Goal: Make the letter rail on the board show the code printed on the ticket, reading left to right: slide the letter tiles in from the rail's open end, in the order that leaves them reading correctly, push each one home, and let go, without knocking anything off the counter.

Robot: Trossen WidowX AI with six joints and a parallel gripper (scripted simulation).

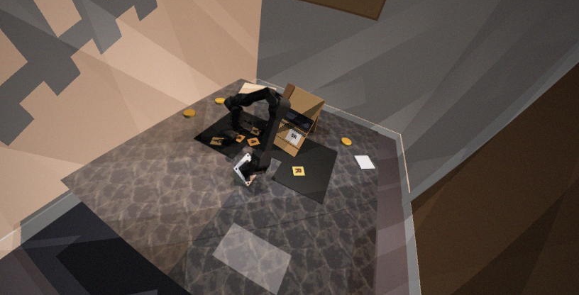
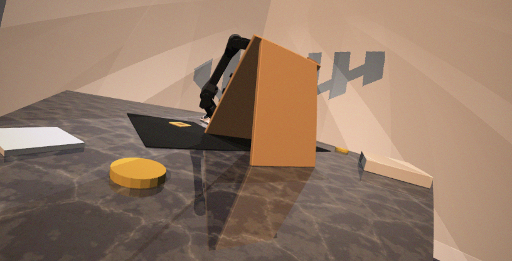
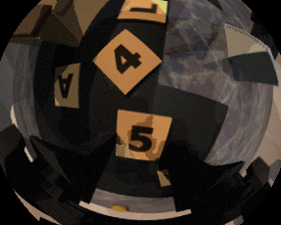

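Now: gripper tip 280 mm to the left of the white ticket, 150 mm short of it and 70 mm below it. From my gripper tip the other things lie so: black mat 180 mm to the right, 40 mm ahead, 20 mm below; pale flat box 500 mm ahead, 220 mm to the left; pale card 720 mm to the right, 310 mm ahead, 10 mm below.
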